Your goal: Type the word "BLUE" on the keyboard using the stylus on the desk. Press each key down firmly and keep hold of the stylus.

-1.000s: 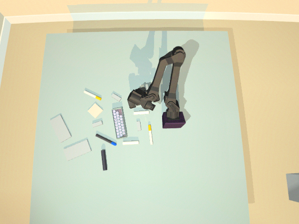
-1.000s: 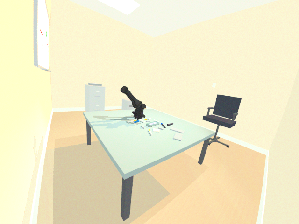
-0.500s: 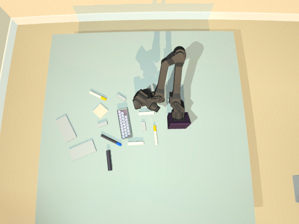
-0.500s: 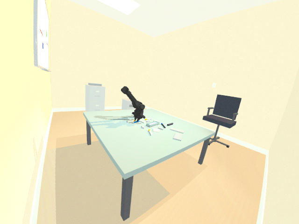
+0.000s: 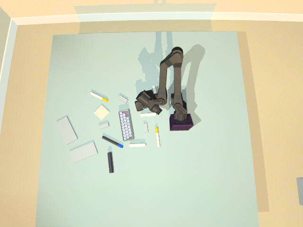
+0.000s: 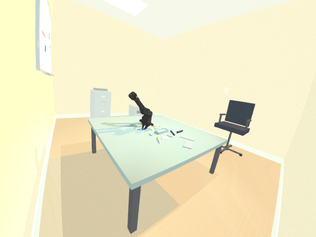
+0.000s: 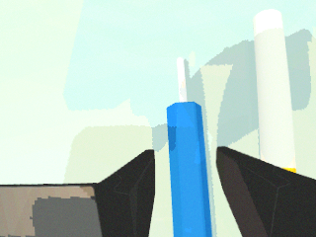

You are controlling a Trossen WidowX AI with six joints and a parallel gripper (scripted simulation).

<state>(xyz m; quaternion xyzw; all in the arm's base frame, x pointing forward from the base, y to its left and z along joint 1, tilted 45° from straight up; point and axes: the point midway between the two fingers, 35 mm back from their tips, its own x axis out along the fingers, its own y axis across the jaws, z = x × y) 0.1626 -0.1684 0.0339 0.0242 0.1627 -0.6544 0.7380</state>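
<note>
Right now my gripper tip is 1 cm to the left of the blue stylus. Also, from my gripper tip: tan block 30 cm ahead, 7 cm to the left; dark cylinder 25 cm ahead, 38 cm to the left; pale stylus tip 1 cm ahead, 4 cm to the right.
</note>
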